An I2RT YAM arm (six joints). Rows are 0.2 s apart.
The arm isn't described. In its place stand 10 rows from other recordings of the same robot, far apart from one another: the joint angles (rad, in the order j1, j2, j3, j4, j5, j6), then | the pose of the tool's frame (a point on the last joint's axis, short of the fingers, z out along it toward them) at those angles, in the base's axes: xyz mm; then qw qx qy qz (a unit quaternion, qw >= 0).
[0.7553, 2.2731, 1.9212, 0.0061, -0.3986, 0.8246] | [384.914 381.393 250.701 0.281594 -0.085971 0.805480 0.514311]
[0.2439, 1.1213, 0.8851, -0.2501, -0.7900, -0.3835] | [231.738 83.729 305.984 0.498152 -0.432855 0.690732 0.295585]
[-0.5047, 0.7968, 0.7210, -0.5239, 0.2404, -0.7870] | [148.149 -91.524 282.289 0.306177 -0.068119 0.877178 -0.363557]
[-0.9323, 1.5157, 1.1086, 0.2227, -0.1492, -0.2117] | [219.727 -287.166 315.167 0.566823 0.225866 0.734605 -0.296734]
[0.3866, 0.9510, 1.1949, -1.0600, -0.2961, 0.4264] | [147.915 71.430 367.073 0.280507 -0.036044 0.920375 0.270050]
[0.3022, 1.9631, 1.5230, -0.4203, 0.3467, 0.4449] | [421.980 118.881 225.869 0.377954 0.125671 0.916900 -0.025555]
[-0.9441, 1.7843, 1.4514, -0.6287, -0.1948, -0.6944] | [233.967 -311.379 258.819 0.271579 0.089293 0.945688 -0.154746]
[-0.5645, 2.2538, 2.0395, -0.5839, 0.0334, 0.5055] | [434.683 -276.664 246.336 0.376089 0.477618 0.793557 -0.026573]
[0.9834, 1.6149, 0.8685, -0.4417, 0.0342, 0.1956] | [163.482 243.350 153.286 0.167393 -0.373730 0.907681 0.091762]
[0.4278, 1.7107, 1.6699, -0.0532, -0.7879, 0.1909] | [355.965 190.042 415.576 0.505620 -0.337253 0.647582 0.459615]
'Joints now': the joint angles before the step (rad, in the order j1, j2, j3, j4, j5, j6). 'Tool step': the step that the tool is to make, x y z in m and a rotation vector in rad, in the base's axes. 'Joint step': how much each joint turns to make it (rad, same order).
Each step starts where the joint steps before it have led.
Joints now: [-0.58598 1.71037 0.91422 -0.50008 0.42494 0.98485]
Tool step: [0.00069 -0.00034 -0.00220 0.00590 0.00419 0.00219]
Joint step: [-0.00001 0.00919 0.00155 0.00153 -0.00309 -0.00156]
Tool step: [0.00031 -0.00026 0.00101 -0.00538 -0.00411 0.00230]
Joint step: [0.00001 -0.00302 0.00004 0.00460 0.00151 -0.00307]
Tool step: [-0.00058 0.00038 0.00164 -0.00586 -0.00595 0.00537]
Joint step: [-0.00001 -0.00919 -0.00461 0.00614 0.00003 -0.00615]
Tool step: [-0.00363 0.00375 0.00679 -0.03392 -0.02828 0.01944]
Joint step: [0.00461 -0.04747 -0.03064 0.03367 0.00755 -0.01979]
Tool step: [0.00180 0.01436 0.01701 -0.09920 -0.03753 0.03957]
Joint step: [0.05213 -0.08275 -0.03066 0.03836 0.06449 -0.01394]
